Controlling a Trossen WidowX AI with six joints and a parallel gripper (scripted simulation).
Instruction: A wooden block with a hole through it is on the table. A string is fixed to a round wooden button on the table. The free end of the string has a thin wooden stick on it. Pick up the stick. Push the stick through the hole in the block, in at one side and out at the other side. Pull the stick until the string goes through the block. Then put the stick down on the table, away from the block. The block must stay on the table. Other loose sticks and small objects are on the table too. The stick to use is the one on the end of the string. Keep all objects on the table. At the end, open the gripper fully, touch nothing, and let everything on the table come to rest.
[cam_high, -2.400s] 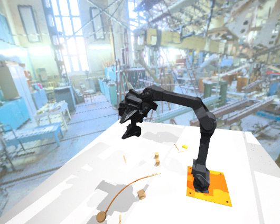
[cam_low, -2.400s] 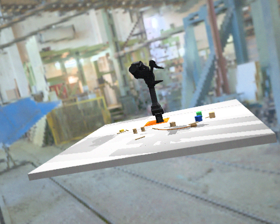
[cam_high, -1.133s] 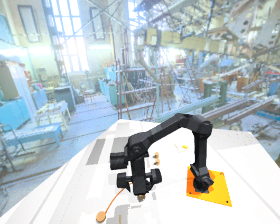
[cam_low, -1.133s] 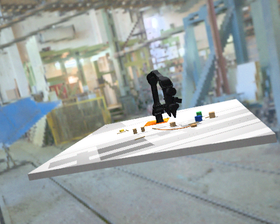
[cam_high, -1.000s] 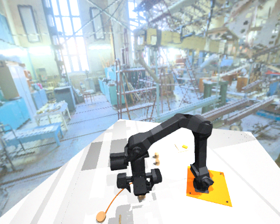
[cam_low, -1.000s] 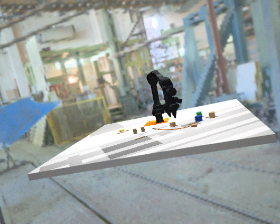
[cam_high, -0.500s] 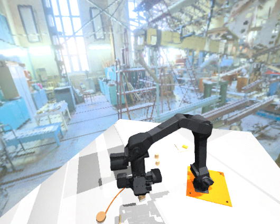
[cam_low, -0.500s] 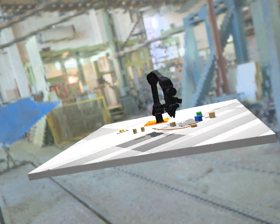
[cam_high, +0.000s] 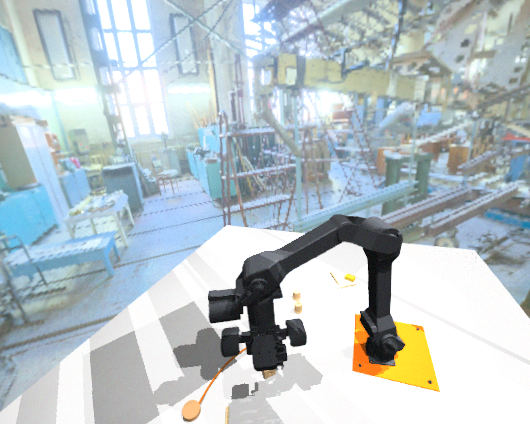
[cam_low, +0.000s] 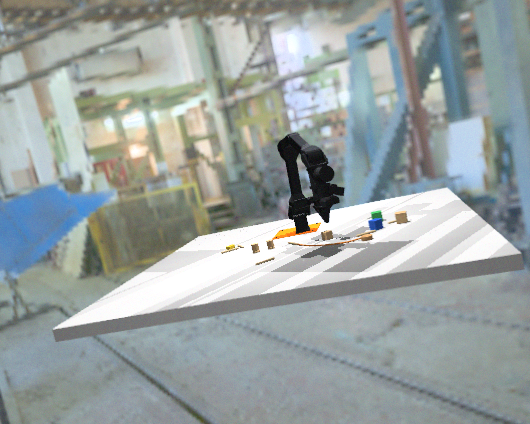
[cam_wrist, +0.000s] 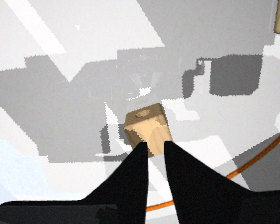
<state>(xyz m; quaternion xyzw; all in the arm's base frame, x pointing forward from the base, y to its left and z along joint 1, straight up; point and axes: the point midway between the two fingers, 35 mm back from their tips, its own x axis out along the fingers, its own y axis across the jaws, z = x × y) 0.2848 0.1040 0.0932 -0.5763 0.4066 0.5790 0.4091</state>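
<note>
The thin wooden stick is 30 mm behind my gripper tip, 140 mm to the right of it and 60 mm below it. Round my gripper tip: blue cube: 10 mm ahead, 170 mm to the left, 40 mm below; then green cube: 140 mm behind, 200 mm to the left, 40 mm below; then round wooden button: 150 mm ahead, 120 mm to the left, 50 mm below.
</note>
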